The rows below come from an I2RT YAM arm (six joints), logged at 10 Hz.
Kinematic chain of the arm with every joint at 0, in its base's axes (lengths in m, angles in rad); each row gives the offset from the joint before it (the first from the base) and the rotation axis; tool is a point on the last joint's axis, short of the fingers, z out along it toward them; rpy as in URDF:
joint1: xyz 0 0 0.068 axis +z
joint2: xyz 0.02 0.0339 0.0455 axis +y
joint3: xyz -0.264 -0.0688 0 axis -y
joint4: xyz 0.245 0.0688 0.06 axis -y
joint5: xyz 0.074 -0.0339 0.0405 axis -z
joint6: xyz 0.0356 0 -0.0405 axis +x
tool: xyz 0 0 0 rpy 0 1.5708 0
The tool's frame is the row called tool.
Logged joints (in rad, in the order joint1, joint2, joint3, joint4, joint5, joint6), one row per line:
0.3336 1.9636 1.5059 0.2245 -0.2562 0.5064
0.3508 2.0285 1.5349 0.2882 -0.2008 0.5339
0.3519 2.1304 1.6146 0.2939 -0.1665 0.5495
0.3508 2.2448 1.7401 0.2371 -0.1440 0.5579
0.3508 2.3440 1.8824 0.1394 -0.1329 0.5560
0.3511 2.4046 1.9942 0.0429 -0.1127 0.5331
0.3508 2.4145 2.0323 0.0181 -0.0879 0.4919
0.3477 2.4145 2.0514 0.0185 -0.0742 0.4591
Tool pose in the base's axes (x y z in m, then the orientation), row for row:
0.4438 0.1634 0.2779 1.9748 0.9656 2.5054
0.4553 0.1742 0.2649 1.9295 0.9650 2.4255
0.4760 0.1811 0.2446 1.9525 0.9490 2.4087
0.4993 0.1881 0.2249 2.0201 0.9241 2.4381
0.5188 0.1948 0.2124 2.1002 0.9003 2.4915
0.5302 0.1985 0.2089 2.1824 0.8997 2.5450
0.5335 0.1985 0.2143 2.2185 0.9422 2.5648
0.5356 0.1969 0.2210 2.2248 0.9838 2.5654
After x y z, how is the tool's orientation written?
As angles about the fixed x, y, z axes (roll, pitch, yaw), in radians.
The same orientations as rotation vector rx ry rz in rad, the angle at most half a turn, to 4 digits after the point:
-0.0281 1.8746 0.8203
0.0181 1.8458 0.8078
0.0599 1.8597 0.7861
0.0927 1.9033 0.7601
0.1071 1.9566 0.7348
0.1044 1.9974 0.6891
0.0801 1.9867 0.6398
0.0581 1.9620 0.6089

